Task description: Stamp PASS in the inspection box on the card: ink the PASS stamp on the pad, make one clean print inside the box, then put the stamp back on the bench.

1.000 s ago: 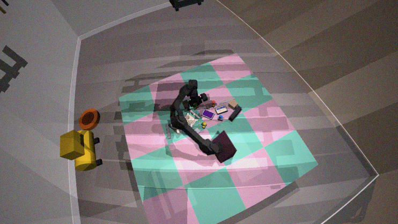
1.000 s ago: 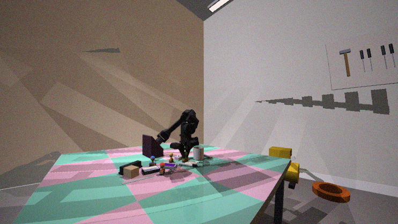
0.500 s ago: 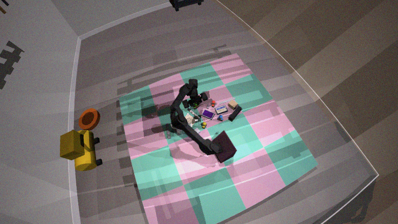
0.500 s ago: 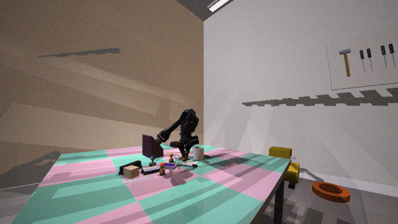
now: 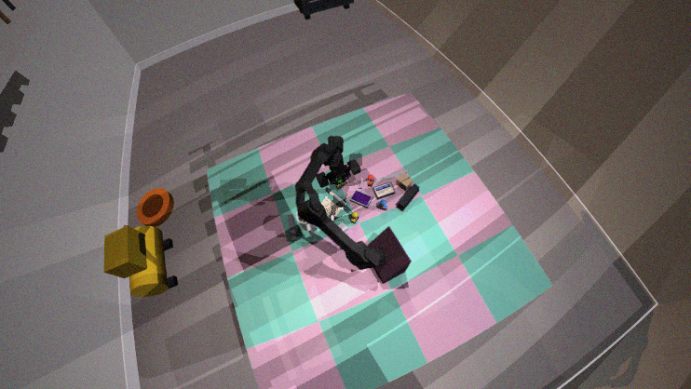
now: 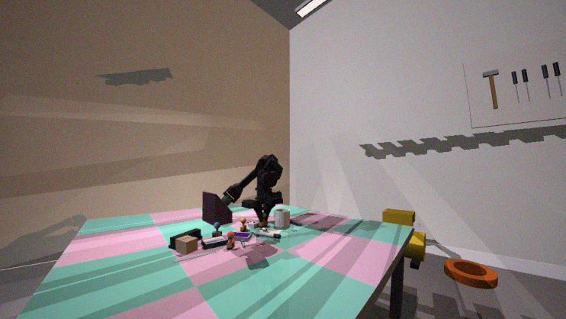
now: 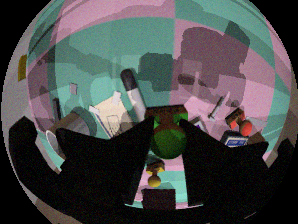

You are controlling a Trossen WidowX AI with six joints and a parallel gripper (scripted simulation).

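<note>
Now: gripper tip 70 mm past the ink pad, 80 mm to the left of it and 70 mm above it. Round my gripper tip: green-knobbed stamp: right at my gripper tip; then black-and-white marker: 10 mm behind, 40 mm to the left, 70 mm below; then white card: 70 mm behind, 80 mm to the left, 80 mm below.
</note>
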